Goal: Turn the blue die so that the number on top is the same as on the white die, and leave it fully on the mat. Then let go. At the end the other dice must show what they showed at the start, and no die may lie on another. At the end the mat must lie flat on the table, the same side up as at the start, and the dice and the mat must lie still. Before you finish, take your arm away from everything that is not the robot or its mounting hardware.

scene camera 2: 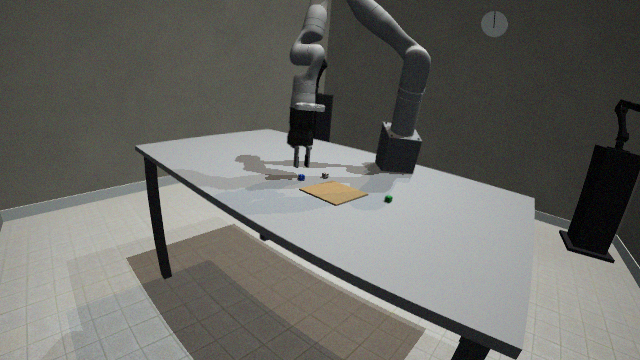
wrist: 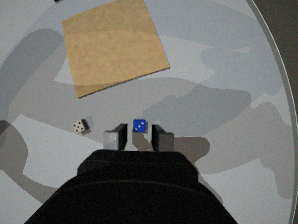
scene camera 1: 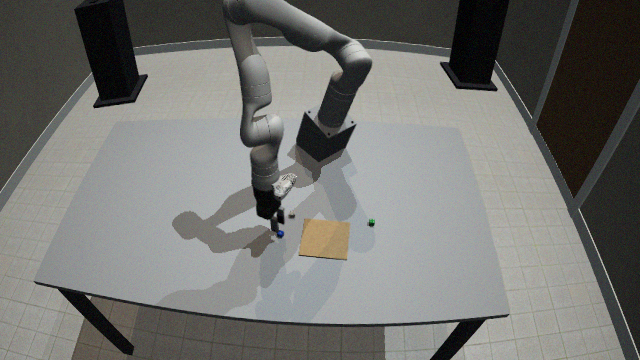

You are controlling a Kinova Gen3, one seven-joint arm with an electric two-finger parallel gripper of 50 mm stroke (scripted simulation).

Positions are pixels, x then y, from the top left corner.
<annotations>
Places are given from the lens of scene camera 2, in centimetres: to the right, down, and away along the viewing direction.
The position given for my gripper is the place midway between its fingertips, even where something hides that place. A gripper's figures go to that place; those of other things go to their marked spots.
my gripper [scene camera 2: 301, 166]: -6, -4, 93
tan mat [scene camera 2: 335, 193]: 4, 4, 83
</annotations>
